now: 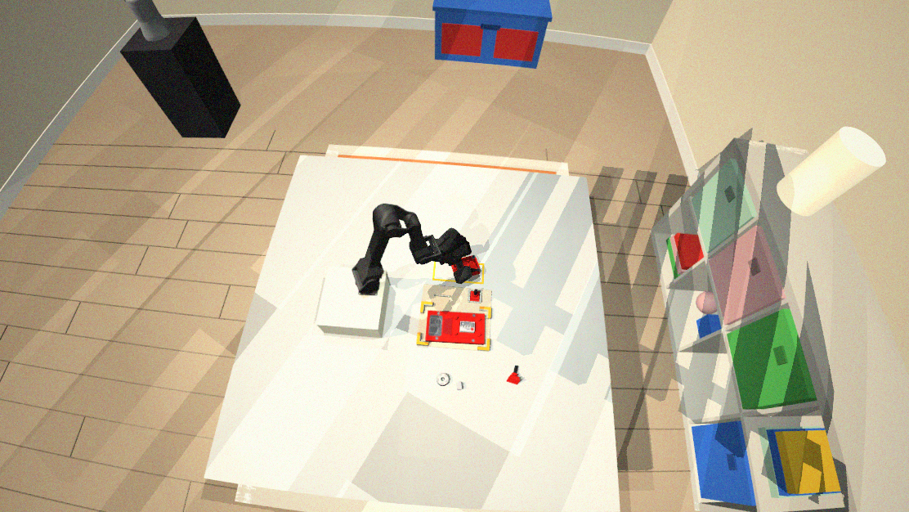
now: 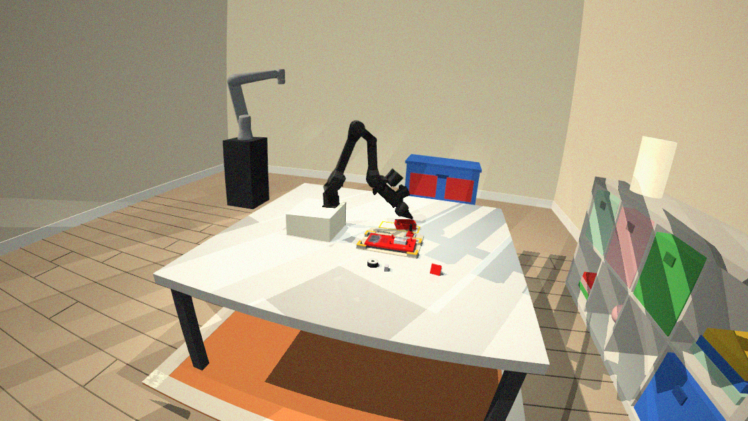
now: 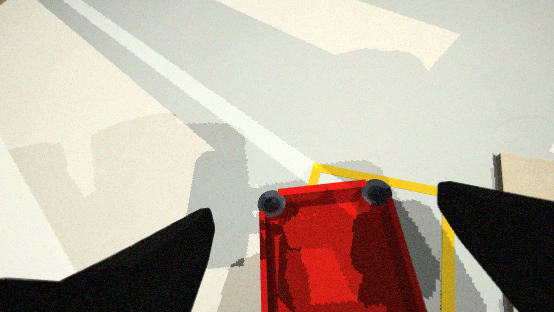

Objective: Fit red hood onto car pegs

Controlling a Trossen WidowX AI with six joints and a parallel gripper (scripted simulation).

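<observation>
My gripper tip is 50 mm above the red hood, 20 mm past it and 10 mm to the left of it. Also, from my gripper tip: grey engine block: 240 mm to the right, 40 mm below, 10 mm behind.
</observation>
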